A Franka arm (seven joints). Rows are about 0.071 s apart.
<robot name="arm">
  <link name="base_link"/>
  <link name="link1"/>
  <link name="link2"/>
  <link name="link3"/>
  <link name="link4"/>
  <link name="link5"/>
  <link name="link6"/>
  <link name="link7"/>
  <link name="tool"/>
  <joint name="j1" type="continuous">
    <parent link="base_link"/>
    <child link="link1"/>
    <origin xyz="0 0 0.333"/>
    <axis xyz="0 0 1"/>
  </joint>
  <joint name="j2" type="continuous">
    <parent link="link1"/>
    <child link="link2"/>
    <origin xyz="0 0 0" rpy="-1.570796 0 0"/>
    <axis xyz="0 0 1"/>
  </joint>
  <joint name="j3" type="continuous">
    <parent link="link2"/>
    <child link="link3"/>
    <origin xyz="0 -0.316 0" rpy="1.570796 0 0"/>
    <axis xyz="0 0 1"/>
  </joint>
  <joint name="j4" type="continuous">
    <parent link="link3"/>
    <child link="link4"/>
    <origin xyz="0.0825 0 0" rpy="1.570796 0 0"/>
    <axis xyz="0 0 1"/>
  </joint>
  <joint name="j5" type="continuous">
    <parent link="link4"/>
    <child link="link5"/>
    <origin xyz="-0.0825 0.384 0" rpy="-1.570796 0 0"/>
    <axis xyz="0 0 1"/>
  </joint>
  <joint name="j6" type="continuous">
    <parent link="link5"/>
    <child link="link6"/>
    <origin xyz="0 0 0" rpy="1.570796 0 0"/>
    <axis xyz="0 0 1"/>
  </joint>
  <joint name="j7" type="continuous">
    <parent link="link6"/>
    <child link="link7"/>
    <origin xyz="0.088 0 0" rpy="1.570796 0 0"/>
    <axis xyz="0 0 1"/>
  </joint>
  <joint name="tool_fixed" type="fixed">
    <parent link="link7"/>
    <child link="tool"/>
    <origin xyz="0 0 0.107"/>
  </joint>
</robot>
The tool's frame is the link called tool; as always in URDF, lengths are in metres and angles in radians. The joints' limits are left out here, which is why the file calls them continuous.
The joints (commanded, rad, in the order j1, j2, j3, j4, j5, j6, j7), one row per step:
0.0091, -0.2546, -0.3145, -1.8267, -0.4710, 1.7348, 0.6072
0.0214, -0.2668, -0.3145, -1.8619, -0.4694, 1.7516, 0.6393
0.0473, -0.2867, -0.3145, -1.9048, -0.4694, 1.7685, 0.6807
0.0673, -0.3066, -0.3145, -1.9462, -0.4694, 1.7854, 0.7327
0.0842, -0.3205, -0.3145, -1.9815, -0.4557, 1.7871, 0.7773
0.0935, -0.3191, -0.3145, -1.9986, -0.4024, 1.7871, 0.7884
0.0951, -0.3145, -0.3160, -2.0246, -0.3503, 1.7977, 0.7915
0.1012, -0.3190, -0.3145, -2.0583, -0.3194, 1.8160, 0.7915
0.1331, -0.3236, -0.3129, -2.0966, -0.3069, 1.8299, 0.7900
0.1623, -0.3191, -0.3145, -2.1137, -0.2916, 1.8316, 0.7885
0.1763, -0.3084, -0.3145, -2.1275, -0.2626, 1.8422, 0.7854
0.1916, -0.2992, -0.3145, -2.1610, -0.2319, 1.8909, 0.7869
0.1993, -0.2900, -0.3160, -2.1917, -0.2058, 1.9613, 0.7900
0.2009, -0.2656, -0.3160, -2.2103, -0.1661, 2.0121, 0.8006
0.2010, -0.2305, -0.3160, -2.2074, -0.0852, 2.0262, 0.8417
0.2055, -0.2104, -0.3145, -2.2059, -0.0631, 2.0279, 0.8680
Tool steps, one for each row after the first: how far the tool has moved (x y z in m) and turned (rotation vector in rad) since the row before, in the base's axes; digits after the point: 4 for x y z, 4 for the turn. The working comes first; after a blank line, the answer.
Tool pose at each row, in the base's axes (x y z in m, rotation vector in rad; the steps are taken from these numbers as rounded here):
0.4517, -0.2070, 0.6501, 2.5076, -1.1602, 0.2915
0.4522, -0.1997, 0.6400, 2.5108, -1.1763, 0.2939
0.4525, -0.1861, 0.6295, 2.5193, -1.1871, 0.3013
0.4512, -0.1750, 0.6196, 2.5182, -1.2195, 0.3111
0.4496, -0.1646, 0.6081, 2.5235, -1.2573, 0.2935
0.4514, -0.1552, 0.5977, 2.5655, -1.2881, 0.2556
0.4530, -0.1492, 0.5827, 2.6055, -1.3151, 0.2105
0.4529, -0.1411, 0.5695, 2.6394, -1.3158, 0.1845
0.4546, -0.1224, 0.5541, 2.6763, -1.2668, 0.1555
0.4574, -0.1075, 0.5437, 2.7043, -1.2318, 0.1245
0.4607, -0.0974, 0.5329, 2.7327, -1.2217, 0.0946
0.4649, -0.0853, 0.5168, 2.7699, -1.2140, 0.0913
0.4702, -0.0781, 0.5041, 2.8035, -1.2226, 0.1237
0.4766, -0.0728, 0.4887, 2.8233, -1.2621, 0.1206
0.4839, -0.0672, 0.4752, -2.8110, 1.3826, -0.0612
0.4876, -0.0625, 0.4668, -2.7839, 1.4212, -0.0292

0.0005, 0.0073, -0.0101, 0.0087, -0.0069, -0.0080
0.0003, 0.0136, -0.0105, 0.0099, -0.0101, -0.0021
-0.0013, 0.0111, -0.0099, 0.0105, -0.0152, -0.0180
-0.0016, 0.0104, -0.0115, 0.0241, -0.0005, -0.0218
0.0018, 0.0094, -0.0104, 0.0558, 0.0038, -0.0056
0.0016, 0.0060, -0.0150, 0.0545, 0.0091, -0.0045
-0.0001, 0.0081, -0.0132, 0.0341, 0.0051, 0.0098
0.0017, 0.0187, -0.0154, 0.0174, 0.0177, 0.0390
0.0028, 0.0149, -0.0104, 0.0171, 0.0180, 0.0277
0.0033, 0.0101, -0.0108, 0.0272, 0.0113, 0.0131
0.0042, 0.0121, -0.0161, 0.0293, -0.0088, 0.0154
0.0053, 0.0072, -0.0127, 0.0241, -0.0326, 0.0059
0.0064, 0.0053, -0.0154, 0.0326, -0.0119, -0.0170
0.0073, 0.0056, -0.0135, 0.0680, 0.0103, -0.0721
0.0037, 0.0047, -0.0084, 0.0162, 0.0149, -0.0296

